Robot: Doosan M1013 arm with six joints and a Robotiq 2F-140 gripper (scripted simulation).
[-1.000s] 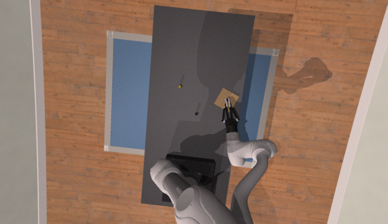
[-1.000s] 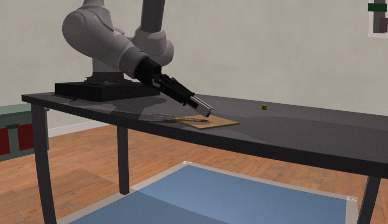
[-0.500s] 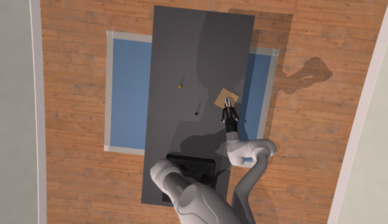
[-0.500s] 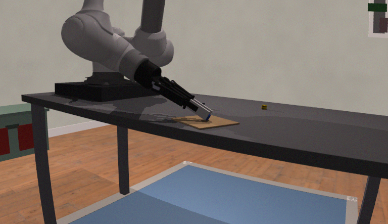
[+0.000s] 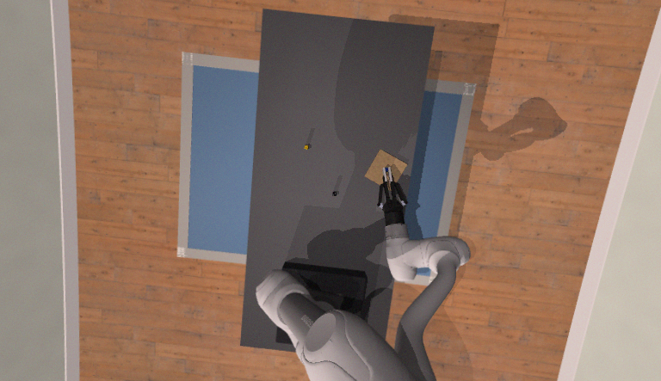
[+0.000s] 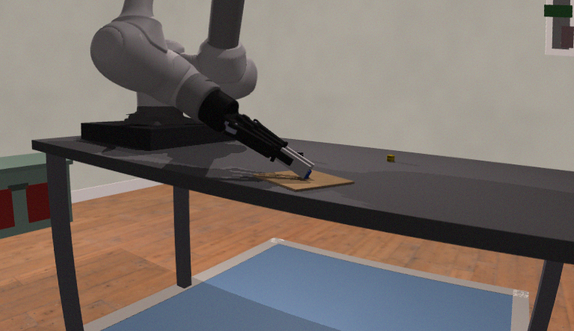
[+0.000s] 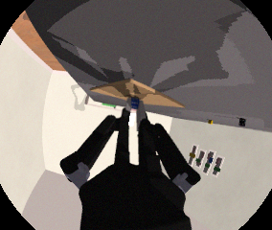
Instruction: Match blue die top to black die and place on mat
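My gripper is now 2 cm short of the blue die, 2 cm above it and 1 cm to the right of it. From my hand the other things lie so: yellow die: 37 cm to the left, 5 cm ahead, 3 cm below; tan mat: 3 cm below, 2 cm ahead, 1 cm to the left; black die: 21 cm to the left, 13 cm behind, 3 cm below.
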